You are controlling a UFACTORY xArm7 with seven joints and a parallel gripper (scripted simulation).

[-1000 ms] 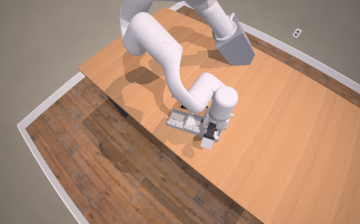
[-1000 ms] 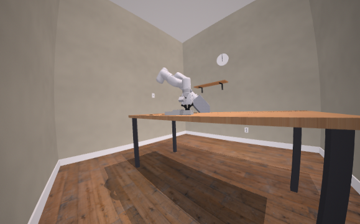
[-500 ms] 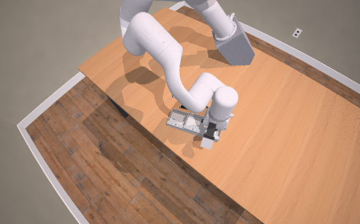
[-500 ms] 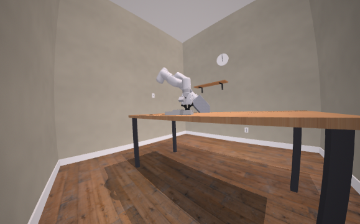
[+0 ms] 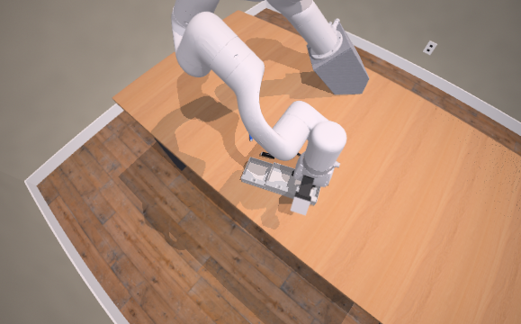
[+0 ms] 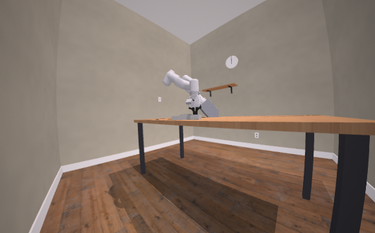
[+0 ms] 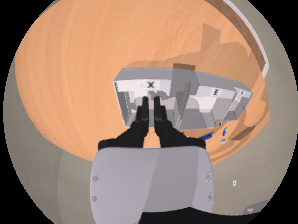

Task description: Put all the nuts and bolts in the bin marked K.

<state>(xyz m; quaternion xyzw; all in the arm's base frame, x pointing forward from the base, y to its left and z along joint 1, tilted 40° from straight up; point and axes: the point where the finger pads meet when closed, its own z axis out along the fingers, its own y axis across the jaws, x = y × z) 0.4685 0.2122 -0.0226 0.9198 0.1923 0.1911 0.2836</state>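
Right now the black bolt is 100 mm to the right of my hand, 100 mm behind it and 40 mm below it. Also, from my hand: small black part 170 mm to the right, 40 mm below, 30 mm behind; bin 80 mm to the right, 30 mm below, 20 mm ahead; blue piece 200 mm to the right, 100 mm behind, 40 mm below.
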